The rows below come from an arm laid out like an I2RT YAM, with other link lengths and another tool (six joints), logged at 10 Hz.
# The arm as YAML. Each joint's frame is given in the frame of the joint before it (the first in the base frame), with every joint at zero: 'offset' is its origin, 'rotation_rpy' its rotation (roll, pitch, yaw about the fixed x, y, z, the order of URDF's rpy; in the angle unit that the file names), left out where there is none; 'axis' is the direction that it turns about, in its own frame. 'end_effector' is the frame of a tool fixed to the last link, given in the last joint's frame.
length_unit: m
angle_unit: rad
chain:
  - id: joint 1
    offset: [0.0, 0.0, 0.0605]
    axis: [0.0, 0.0, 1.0]
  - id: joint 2
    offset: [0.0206, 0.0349, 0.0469]
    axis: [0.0, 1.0, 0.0]
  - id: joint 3
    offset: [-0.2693, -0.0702, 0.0]
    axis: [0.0, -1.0, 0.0]
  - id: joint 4
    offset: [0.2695, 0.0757, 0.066]
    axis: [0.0, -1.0, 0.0]
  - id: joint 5
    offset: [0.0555, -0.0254, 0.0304]
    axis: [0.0, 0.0, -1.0]
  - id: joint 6
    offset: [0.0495, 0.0, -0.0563]
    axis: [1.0, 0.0, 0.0]
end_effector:
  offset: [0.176, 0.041, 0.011]
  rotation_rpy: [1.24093, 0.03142, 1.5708]
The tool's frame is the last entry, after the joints.
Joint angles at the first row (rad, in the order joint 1, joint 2, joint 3, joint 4, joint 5, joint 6):
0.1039 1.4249 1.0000 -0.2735 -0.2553 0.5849
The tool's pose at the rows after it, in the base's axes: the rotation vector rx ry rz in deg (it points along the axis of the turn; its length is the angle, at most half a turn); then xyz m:
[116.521 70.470 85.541 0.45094 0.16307 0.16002]
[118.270 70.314 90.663 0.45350 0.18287 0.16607]
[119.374 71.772 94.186 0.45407 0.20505 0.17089]
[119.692 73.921 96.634 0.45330 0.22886 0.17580]
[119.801 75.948 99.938 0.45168 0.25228 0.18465]
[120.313 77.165 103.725 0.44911 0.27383 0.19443]
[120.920 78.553 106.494 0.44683 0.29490 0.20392]
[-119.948 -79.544 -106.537 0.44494 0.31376 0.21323]
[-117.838 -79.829 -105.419 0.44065 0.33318 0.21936]
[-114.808 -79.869 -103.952 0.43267 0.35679 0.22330]
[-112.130 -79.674 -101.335 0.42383 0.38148 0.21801]
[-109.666 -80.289 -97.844 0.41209 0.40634 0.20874]
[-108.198 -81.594 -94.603 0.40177 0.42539 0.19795]
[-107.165 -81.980 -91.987 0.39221 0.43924 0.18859]
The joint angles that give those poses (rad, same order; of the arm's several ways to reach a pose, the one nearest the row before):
0.1203 1.4415 0.9983 -0.2333 -0.3062 0.6490
0.1414 1.4655 1.0007 -0.1776 -0.3605 0.7036
0.1746 1.4955 1.0217 -0.1501 -0.3958 0.7400
0.2188 1.5254 1.0531 -0.1380 -0.4101 0.7657
0.2572 1.5515 1.0858 -0.1217 -0.4354 0.7925
0.2913 1.5718 1.1088 -0.0922 -0.4638 0.8309
0.3276 1.5963 1.1451 -0.0807 -0.4809 0.8650
0.3630 1.6219 1.1993 -0.1025 -0.4832 0.8826
0.3990 1.6472 1.2421 -0.1140 -0.4894 0.9016
0.4404 1.6765 1.2749 -0.1061 -0.5071 0.9276
0.4817 1.7192 1.2953 -0.0808 -0.5312 0.9602
0.5238 1.7663 1.3191 -0.0685 -0.5571 0.9841
0.5579 1.8079 1.3441 -0.0749 -0.5722 0.9923
0.5840 1.8360 1.3511 -0.0668 -0.5862 1.0082

